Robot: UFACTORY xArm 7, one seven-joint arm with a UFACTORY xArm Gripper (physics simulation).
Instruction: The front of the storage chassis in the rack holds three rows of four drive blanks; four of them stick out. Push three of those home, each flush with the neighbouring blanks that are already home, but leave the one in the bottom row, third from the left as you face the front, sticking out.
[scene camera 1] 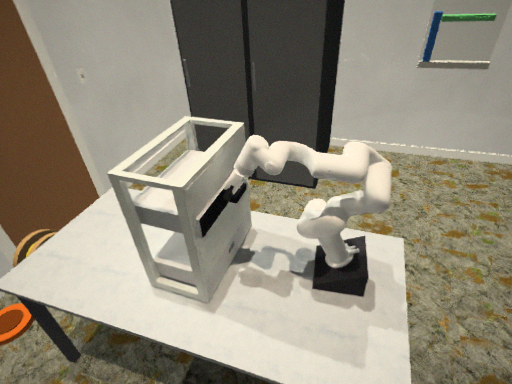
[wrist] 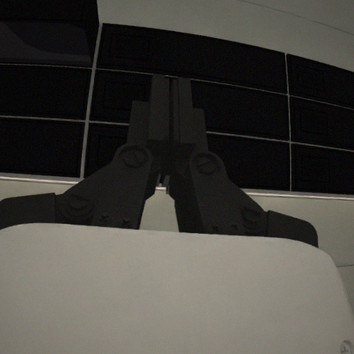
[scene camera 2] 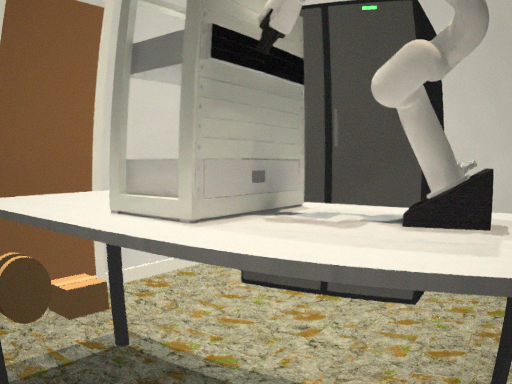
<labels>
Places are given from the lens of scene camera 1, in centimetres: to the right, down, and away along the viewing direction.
rack (scene camera 1: 186, 198): -22, 2, 100
</labels>
